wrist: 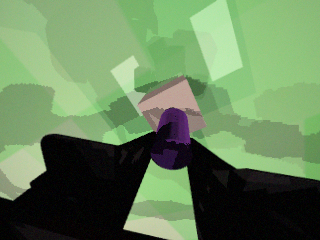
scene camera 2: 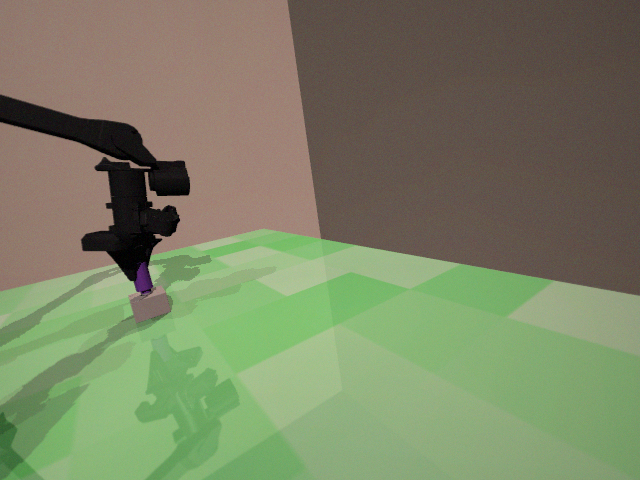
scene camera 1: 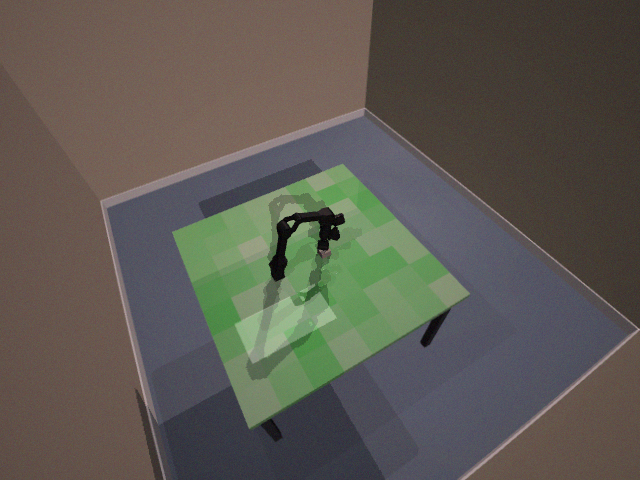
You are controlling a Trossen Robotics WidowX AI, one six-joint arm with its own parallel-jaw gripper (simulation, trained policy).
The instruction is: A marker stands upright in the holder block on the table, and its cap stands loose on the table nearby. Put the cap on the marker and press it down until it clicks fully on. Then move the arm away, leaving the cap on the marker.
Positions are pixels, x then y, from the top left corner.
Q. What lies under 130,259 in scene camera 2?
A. My gripper.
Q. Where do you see a holder block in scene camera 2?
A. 155,306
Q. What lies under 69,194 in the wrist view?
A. My gripper.
